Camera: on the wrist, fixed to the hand. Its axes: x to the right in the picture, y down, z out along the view.
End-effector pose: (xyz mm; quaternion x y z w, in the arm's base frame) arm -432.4 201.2 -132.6 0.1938 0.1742 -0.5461 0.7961
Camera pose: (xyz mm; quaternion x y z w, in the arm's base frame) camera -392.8 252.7 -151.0 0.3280 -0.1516 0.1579 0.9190
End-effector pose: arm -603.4 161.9 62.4 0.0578 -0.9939 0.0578 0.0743
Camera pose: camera -585.9 219.8 92.3 0.6559 0.7169 -0.2259 0.0691
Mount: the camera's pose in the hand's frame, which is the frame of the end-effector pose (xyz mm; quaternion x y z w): -18.7 51.8 -39.0 0.1383 -0.0710 0.7141 0.6825
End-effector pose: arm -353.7 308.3 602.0 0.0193 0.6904 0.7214 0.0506
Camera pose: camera -341.3 265.5 652.7 -0.5644 -0.5536 -0.4317 0.4343
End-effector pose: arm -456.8 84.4 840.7 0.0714 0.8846 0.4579 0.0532
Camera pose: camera -440.6 79.4 906.0 -0.7203 -0.6123 -0.2231 0.2377
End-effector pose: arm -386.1 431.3 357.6 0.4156 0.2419 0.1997 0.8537
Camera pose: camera -431.0 474.8 383.0 0.5887 -0.1647 0.6830 0.3998
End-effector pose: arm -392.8 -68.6 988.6 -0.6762 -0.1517 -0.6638 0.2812
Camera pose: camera -395.9 -129.4 959.4 -0.5781 0.2676 -0.1833 0.7487
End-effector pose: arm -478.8 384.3 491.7 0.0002 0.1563 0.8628 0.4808
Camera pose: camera -517.6 333.0 471.4 -0.2395 -0.1917 -0.9106 0.2769
